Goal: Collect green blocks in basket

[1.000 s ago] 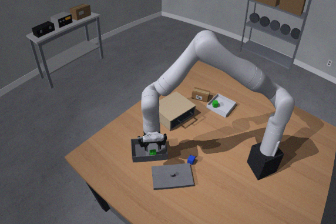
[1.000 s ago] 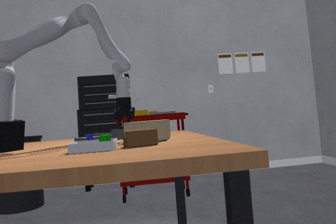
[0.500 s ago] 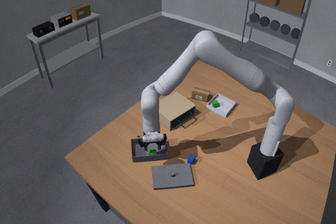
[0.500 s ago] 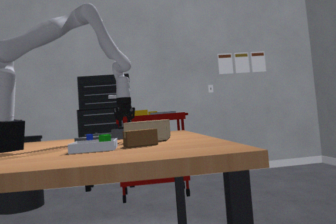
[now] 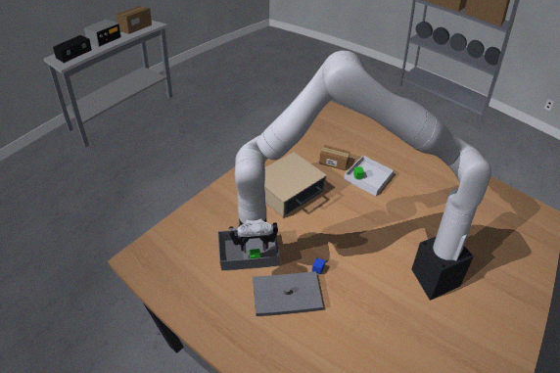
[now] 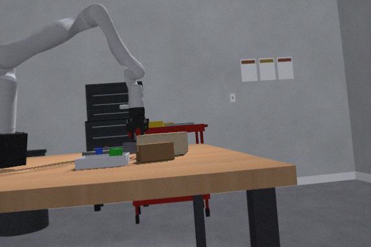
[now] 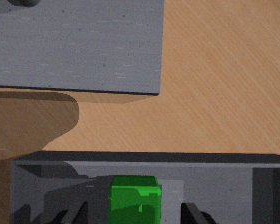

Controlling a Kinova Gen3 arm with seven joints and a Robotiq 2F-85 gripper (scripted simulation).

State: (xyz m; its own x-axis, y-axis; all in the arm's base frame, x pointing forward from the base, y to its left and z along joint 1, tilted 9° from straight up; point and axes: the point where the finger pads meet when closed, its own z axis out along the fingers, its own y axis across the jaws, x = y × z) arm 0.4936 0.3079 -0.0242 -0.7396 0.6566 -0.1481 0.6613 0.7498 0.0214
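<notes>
My gripper is now 40 mm above the metal box, 30 mm short of it and 10 mm to the left of it. The rest, counted from my hand: grey lid: 160 mm behind, 50 mm below, 40 mm to the left; then drawer: 300 mm to the right, 100 mm ahead, 30 mm below; then light wooden cabinet: 300 mm to the right, 110 mm ahead, 30 mm below.
</notes>
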